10 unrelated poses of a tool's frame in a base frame.
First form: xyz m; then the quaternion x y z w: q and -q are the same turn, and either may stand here.
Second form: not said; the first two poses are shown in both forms.
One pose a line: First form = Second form
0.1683 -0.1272 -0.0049 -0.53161 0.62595 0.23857 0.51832 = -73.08 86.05 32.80 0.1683 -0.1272 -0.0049
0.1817 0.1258 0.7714 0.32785 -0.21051 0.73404 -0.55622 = -44.35 28.47 -99.29 0.1817 0.1258 0.7714
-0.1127 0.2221 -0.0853 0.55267 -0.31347 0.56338 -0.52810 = -75.66 42.91 -77.12 -0.1127 0.2221 -0.0853
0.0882 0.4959 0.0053 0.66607 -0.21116 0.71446 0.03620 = 117.21 -37.16 125.72 0.0882 0.4959 0.0053
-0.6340 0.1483 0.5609 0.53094 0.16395 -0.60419 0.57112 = 71.37 22.04 -81.22 -0.6340 0.1483 0.5609
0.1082 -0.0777 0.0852 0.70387 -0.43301 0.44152 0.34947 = 104.49 -64.28 65.54 0.1082 -0.0777 0.0852
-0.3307 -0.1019 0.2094 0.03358 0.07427 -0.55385 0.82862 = 4.08 9.03 -67.36 -0.3307 -0.1019 0.2094
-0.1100 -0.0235 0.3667 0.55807 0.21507 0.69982 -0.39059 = -81.24 -31.31 -101.88 -0.1100 -0.0235 0.3667
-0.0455 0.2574 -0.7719 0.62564 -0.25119 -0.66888 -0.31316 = -94.54 37.96 101.07 -0.0455 0.2574 -0.7719
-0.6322 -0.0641 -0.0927 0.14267 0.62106 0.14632 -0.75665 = -17.82 -77.57 -18.28 -0.6322 -0.0641 -0.0927
